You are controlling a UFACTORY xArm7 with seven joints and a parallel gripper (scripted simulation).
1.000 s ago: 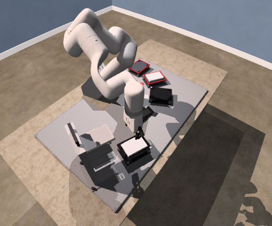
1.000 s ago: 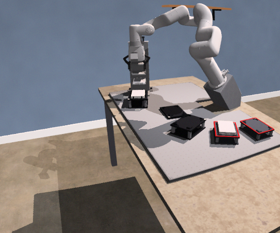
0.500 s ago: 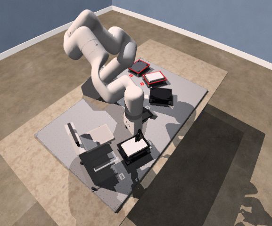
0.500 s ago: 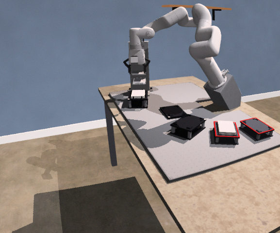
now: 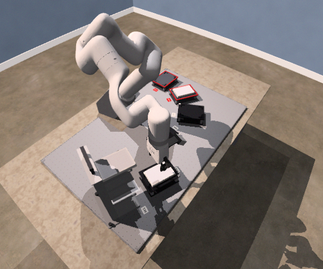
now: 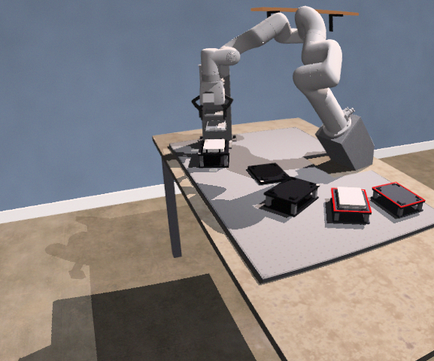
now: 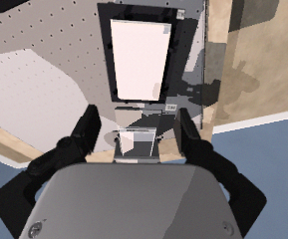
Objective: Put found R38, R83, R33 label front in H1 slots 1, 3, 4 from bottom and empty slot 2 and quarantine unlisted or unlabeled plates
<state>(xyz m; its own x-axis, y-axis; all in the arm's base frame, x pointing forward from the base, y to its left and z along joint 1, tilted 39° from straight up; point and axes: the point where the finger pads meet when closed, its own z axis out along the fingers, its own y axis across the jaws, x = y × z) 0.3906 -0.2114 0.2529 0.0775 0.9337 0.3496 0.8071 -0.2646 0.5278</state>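
Right now my hand is 10 mm short of the RG deck label, 120 mm to the right of it and 190 mm above it. From my hand the other things lie so: plate hotel H1: 20 mm behind, 260 mm to the right; then pale plate: 20 mm behind, 180 mm to the right, 90 mm below; then H1 deck label: 90 mm ahead, 140 mm to the right, 190 mm below.
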